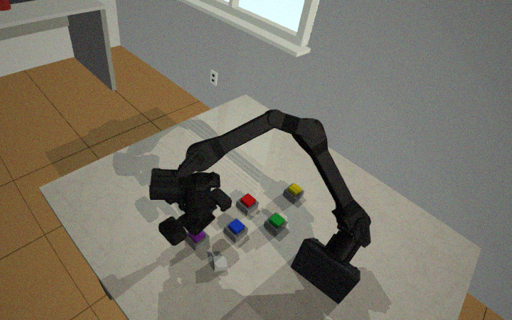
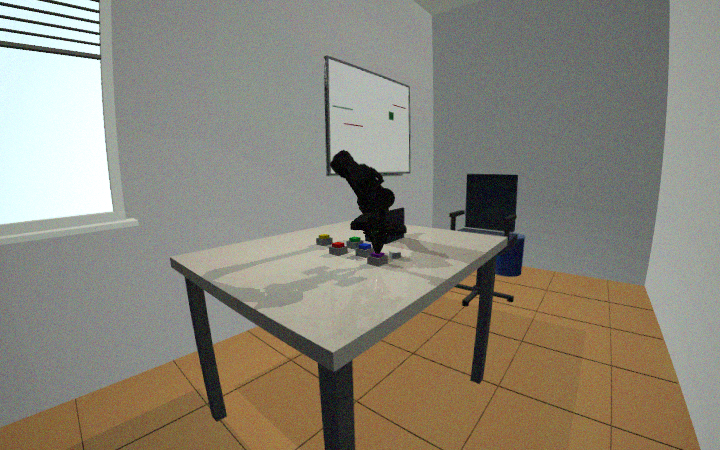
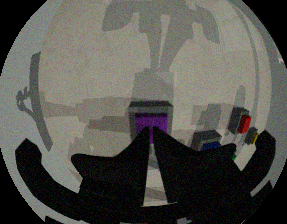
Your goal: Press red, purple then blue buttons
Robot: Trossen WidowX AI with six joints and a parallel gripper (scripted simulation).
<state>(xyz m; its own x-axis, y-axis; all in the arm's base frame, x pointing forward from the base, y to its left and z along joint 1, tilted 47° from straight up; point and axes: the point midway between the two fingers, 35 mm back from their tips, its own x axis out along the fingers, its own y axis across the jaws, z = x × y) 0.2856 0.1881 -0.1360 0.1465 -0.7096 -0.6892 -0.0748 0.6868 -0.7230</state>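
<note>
Right now the purple button is 10 mm below my gripper tip. From my gripper tip the other things lie so: small grey block 100 mm behind, 20 mm below, 10 mm to the right; then blue button 100 mm to the right, 40 mm behind; then red button 190 mm to the right, 10 mm ahead.
</note>
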